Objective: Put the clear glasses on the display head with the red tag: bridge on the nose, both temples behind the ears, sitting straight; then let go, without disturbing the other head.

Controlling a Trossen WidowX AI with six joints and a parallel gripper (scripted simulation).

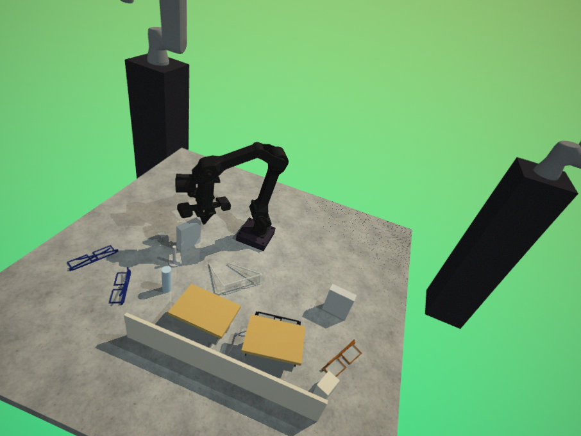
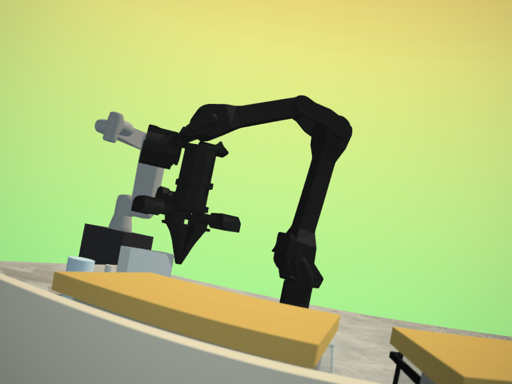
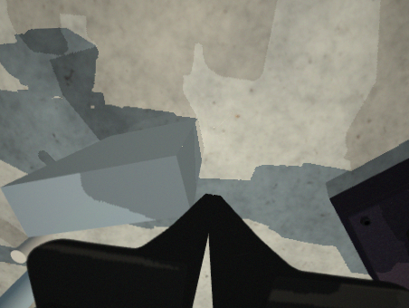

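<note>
My gripper tip is now 15 cm short of the small post, 7 cm above it and 3 cm to the left of it. From my gripper tip the other things lie so: cream wall: 45 cm ahead, 33 cm to the left, 4 cm below.
</note>
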